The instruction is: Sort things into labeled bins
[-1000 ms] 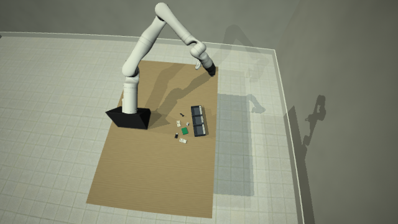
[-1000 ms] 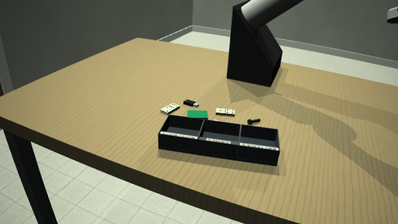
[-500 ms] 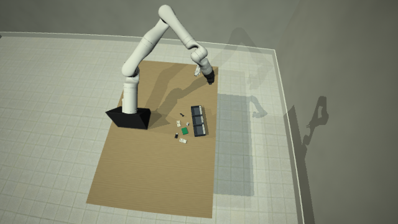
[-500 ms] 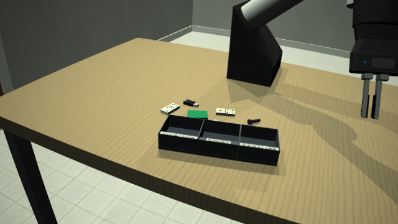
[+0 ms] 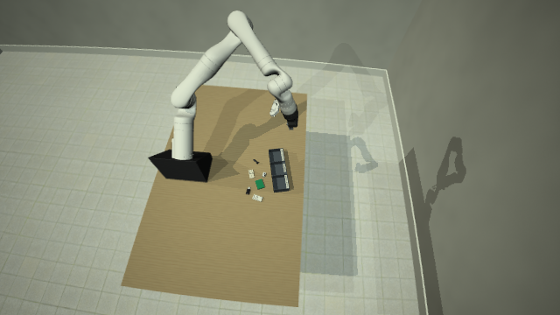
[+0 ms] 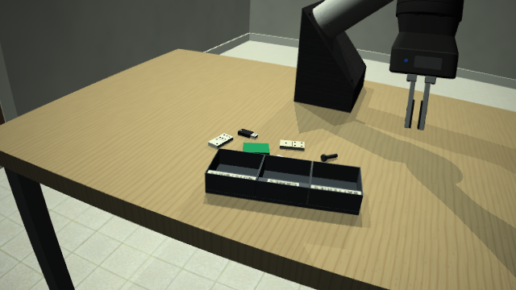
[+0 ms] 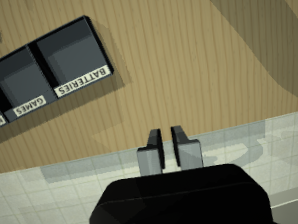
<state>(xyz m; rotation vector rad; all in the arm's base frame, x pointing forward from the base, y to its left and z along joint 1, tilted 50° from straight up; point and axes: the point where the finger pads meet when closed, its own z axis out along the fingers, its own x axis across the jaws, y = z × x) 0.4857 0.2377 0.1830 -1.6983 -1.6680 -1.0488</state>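
Right now my hand is 30 mm past the black three-part bin, 180 mm to the left of it and 180 mm above it. From my hand the other things lie so: black bolt: 160 mm behind, 150 mm to the right, 190 mm below; domino: 180 mm behind, 220 mm to the right, 190 mm below; small white thing: 100 mm behind, 210 mm to the right, 190 mm below.
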